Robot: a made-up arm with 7 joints.
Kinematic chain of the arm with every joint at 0, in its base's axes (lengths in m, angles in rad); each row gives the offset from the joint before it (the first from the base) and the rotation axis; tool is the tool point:
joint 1: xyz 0 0 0.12 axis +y
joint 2: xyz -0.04 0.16 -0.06 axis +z
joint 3: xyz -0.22 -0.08 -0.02 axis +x
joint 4: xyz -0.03 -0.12 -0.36 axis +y
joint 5: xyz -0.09 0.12 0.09 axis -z
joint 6: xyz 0.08 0 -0.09 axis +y
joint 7: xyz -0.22 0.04 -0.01 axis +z
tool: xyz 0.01 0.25 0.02
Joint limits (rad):
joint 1: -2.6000..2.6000
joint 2: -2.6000..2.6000
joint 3: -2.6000..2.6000
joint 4: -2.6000..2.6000
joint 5: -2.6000..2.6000
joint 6: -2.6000..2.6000
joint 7: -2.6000..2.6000
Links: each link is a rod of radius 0.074 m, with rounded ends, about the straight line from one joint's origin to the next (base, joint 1, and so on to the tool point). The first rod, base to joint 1, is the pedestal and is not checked.
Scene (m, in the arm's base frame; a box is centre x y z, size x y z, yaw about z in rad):
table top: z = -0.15
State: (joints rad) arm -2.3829 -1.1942 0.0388 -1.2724 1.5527 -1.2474 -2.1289
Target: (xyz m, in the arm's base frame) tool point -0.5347 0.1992 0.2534
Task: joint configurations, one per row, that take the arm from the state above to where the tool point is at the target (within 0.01 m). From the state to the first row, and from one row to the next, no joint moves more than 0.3 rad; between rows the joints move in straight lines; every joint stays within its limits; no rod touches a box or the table.
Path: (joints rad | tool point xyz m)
1: -2.4139 -1.2999 0.3038 -1.2757 1.6120 -1.2371 -2.1962 | 0.4869 0.4505 0.5367
2: -2.4449 -1.4056 0.5689 -1.2789 1.6712 -1.2267 -2.2635 | 0.3013 0.4747 0.6433
3: -2.4759 -1.5113 0.8339 -1.2822 1.7305 -1.2164 -2.3308 | 0.0887 0.4593 0.6929
4: -2.5070 -1.6170 1.0990 -1.2855 1.7898 -1.2060 -2.3981 | -0.1256 0.4097 0.6750
5: -2.5380 -1.7227 1.3640 -1.2887 1.8490 -1.1957 -2.4654 | -0.3148 0.3379 0.5883
6: -2.5690 -1.8284 1.6290 -1.2920 1.9083 -1.1853 -2.5327 | -0.4563 0.2614 0.4416
7: -2.6000 -1.9341 1.8941 -1.2952 1.9676 -1.1750 -2.6000 | -0.5347 0.1992 0.2534

